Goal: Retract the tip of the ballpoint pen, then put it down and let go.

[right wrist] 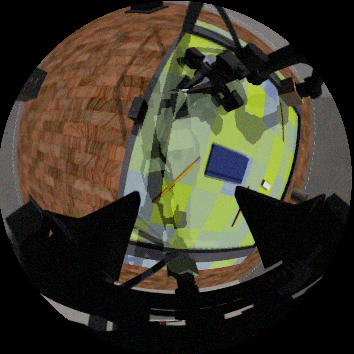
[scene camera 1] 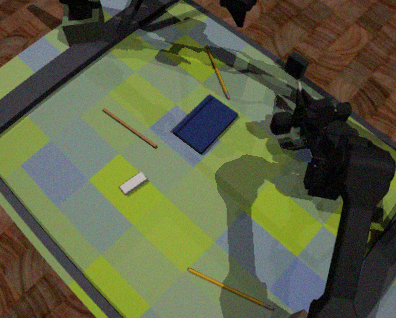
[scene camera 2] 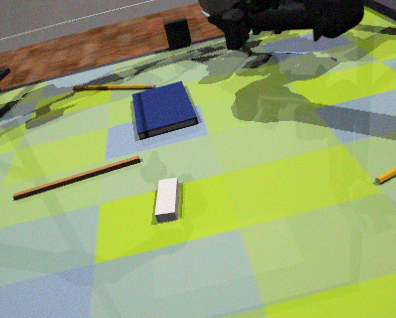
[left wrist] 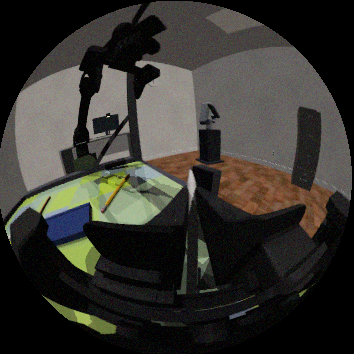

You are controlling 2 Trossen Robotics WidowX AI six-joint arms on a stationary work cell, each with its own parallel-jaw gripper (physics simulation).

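Frame: origin at the left arm's base, x up, y ahead, z left, level; millimetres.
Seen in the pictures: left gripper, fingertip midpoint: [right wrist: 184, 90] [scene camera 1: 299, 89] [scene camera 2: 209, 18] [left wrist: 190, 191]; right gripper, fingertip midpoint: [right wrist: 188, 193] [scene camera 1: 246, 15] [left wrist: 118, 94]; left arm's base, origin of the base link: [right wrist: 297, 90]; right arm's base, origin of the base link: [right wrist: 183, 276] [scene camera 1: 80, 11] [left wrist: 83, 155].
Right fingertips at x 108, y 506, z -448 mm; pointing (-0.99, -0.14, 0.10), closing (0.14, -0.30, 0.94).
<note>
Offsets run from my right fingertips to a thing's top centre. "spot": to the spot under its first point.
The ballpoint pen @(spot: dx -133, dy -165, dz -18 mm) [left wrist: 191, 182] [scene camera 1: 300, 86] shows a pale, pointed end standing up past the left fingertips in the left wrist view and scene camera 1. Its shaft runs down between the fingers. Whether the writing tip is out is too small to tell, and its lower end is hidden. My left gripper [left wrist: 190, 191] is shut on the pen and holds it above the table's far edge. In the right wrist view, the pen's pale end @(spot: dx -133, dy -160, dz -20 mm) [right wrist: 183, 90] also shows at the left fingers. My right gripper [right wrist: 188, 193] is open and empty, high above the table.
A blue book @(dx -201, dy -34, dz +173 mm) [scene camera 1: 206, 123] [scene camera 2: 165, 109] lies mid-table. A white eraser @(dx -201, dy -15, dz +401 mm) [scene camera 1: 133, 183] [scene camera 2: 167, 198], a brown stick @(dx -206, dy +100, dz +303 mm) [scene camera 1: 130, 128] and two yellow pencils @(dx -206, dy +50, dz +28 mm) [scene camera 1: 218, 72] @(dx -206, dy -327, dz +438 mm) [scene camera 1: 230, 288] lie around it. A black block @(dx -155, dy -107, dz -108 mm) [scene camera 1: 296, 65] stands at the table edge near the left gripper.
</note>
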